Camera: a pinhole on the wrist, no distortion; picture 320 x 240 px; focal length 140.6 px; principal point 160.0 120.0 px. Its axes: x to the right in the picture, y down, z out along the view. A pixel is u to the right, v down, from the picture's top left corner.
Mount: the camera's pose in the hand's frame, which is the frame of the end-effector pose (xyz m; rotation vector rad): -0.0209 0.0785 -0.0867 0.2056 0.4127 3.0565
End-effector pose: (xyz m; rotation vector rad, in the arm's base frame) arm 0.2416 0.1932 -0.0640 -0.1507 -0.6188 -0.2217
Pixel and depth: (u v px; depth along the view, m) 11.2 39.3 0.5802
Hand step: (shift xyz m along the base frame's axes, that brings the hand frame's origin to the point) 0.4959 0.4446 0.6050
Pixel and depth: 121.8 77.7 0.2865
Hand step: 0.0499 0.2388 0.1652
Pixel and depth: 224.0 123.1 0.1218
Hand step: -0.0397 0.1247 -0.0129
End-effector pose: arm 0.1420 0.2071 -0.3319 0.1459 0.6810 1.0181
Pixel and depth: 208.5 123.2 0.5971
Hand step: 0.0796 0.1074 0.5666
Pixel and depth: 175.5 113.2 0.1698
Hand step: -0.0579 0.0723 0.1216
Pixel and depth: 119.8 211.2 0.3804
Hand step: 0.2872 0.1356 0.1710
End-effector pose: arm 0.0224 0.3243 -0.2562 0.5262 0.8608 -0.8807
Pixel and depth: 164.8 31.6 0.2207
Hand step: 0.2653 0.0827 0.0594
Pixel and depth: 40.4 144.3 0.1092
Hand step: 0.1034 -0.0008 -0.0596
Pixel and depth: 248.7 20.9 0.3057
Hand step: 0.3327 0.1582 0.2523
